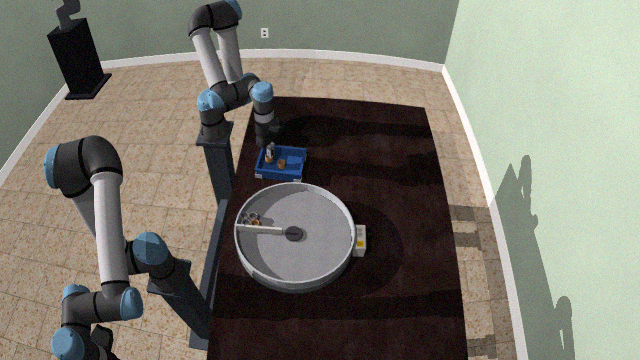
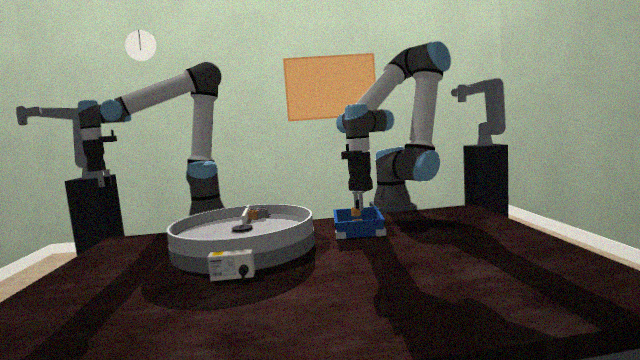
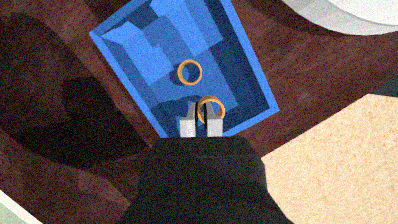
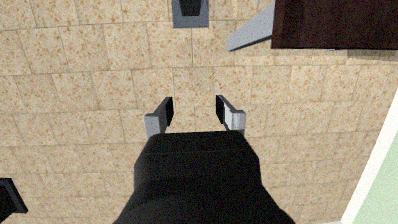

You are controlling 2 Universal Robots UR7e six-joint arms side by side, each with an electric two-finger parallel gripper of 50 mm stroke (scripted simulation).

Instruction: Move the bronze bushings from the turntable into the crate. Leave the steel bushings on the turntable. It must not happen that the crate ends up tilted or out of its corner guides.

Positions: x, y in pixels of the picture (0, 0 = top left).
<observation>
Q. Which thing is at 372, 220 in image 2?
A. A blue crate.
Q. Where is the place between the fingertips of my left gripper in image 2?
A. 359, 210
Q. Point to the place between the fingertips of my left gripper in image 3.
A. At 200, 110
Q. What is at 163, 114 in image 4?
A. My right gripper.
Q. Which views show the blue crate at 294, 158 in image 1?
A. Image 1, image 2 and image 3 only.
</observation>
